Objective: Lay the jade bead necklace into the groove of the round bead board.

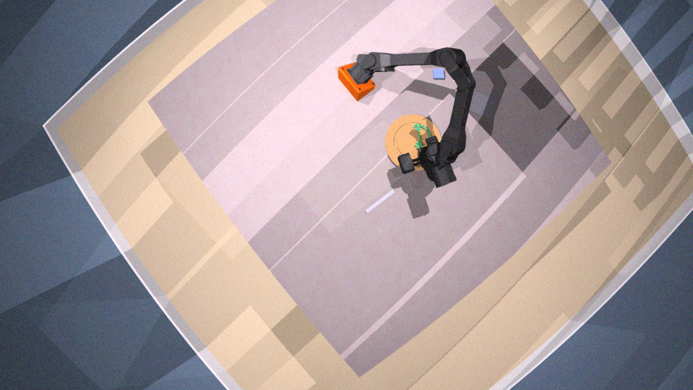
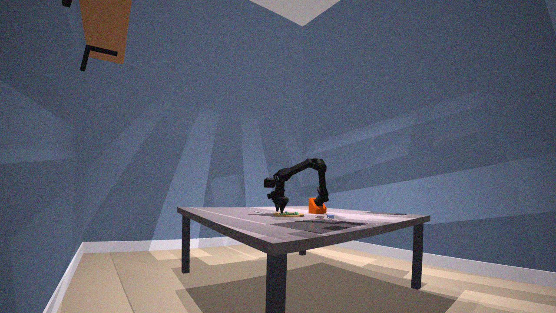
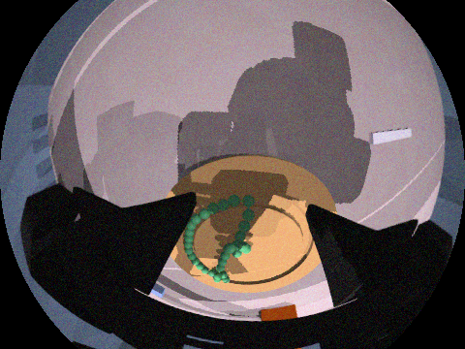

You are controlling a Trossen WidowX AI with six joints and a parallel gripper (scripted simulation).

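Right now the round tan bead board is 6 cm behind my gripper tip, 1 cm to the left of it and 1 cm below it. Also, from my gripper tip: white strip: 4 cm ahead, 20 cm to the right, 2 cm below; then pale square sheet: 4 cm behind, 31 cm to the left, 2 cm below; then blue cube: 22 cm behind, 24 cm to the left, 1 cm below.
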